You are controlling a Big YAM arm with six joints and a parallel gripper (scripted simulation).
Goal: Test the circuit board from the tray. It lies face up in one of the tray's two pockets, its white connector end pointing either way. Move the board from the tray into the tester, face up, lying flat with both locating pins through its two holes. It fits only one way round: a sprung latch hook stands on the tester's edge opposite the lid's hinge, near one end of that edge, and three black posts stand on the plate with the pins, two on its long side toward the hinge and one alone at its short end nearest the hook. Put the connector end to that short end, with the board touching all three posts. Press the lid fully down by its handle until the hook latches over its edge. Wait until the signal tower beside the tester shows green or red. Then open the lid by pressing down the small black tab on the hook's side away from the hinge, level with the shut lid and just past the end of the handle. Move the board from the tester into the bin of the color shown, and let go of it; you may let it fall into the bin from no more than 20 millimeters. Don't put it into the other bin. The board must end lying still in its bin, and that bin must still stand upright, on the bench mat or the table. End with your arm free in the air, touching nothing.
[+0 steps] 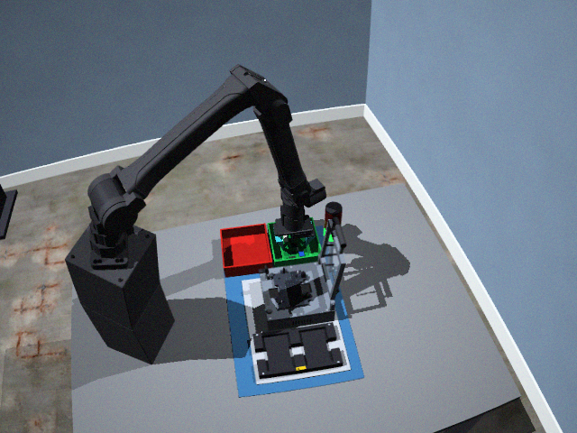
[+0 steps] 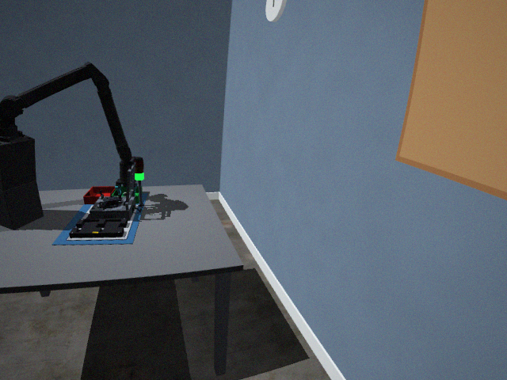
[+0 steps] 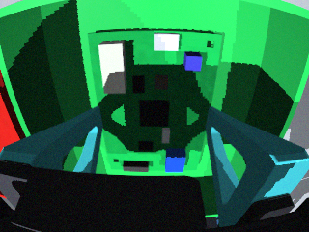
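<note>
Now: the green bin right at my hand. Round my hand: red bin: 15 cm behind, 1 cm to the left; then green circuit board: right at my hand; then black latch hook: 11 cm behind, 13 cm to the right, 7 cm above.
</note>
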